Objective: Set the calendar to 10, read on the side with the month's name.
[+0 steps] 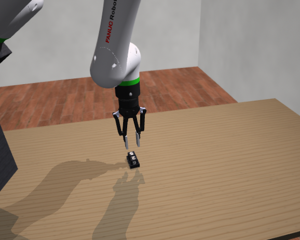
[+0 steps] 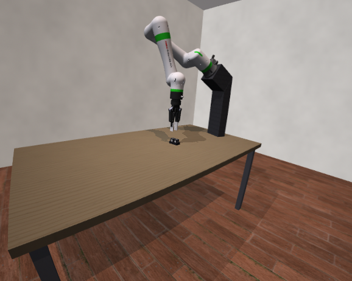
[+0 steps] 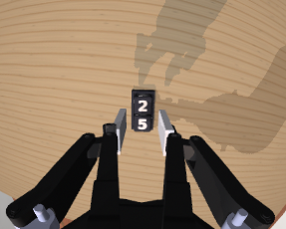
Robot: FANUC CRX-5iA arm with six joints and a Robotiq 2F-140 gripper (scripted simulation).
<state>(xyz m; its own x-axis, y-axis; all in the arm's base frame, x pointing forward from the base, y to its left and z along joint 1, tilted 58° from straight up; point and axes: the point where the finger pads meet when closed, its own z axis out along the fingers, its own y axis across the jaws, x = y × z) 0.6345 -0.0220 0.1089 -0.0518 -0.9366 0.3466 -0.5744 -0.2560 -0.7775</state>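
The cube is 110 mm below my hand. The rest, counted from my hand: black tray: 120 mm below, 20 mm to the left.
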